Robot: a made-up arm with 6 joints. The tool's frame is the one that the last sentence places.
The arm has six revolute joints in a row. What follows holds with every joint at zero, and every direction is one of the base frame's. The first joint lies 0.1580 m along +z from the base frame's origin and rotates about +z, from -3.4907 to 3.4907 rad. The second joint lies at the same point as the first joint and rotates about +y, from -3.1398 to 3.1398 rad. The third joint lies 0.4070 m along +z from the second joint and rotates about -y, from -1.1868 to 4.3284 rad. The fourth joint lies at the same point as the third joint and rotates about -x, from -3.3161 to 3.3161 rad. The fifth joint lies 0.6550 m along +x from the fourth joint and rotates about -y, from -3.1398 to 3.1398 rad. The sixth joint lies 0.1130 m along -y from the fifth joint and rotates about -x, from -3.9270 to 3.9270 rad. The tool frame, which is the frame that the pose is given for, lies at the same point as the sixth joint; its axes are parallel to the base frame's.
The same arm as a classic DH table. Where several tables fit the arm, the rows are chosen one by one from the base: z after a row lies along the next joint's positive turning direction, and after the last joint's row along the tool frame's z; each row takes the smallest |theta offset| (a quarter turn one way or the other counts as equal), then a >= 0, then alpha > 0; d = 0 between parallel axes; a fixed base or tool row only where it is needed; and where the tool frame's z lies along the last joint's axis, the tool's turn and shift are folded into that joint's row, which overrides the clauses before.
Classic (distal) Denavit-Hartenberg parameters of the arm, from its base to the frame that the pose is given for. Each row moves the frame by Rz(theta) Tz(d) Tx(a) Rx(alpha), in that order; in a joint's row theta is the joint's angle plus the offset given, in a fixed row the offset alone. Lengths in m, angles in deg.
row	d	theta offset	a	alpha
joint 1	0.158	0	0	-90
joint 2	0	-90	0.407	180
joint 3	0	0	0	-90
joint 4	-0.655	0	0	90
joint 5	0.113	0	0	-90
joint 6	0	90	0	90
tool (fixed)	0	-90	0	0
Joint limits (deg, base to tool): -200..200 -179.9..179.9 -68..248 -190..190 -179.9..179.9 -225..225

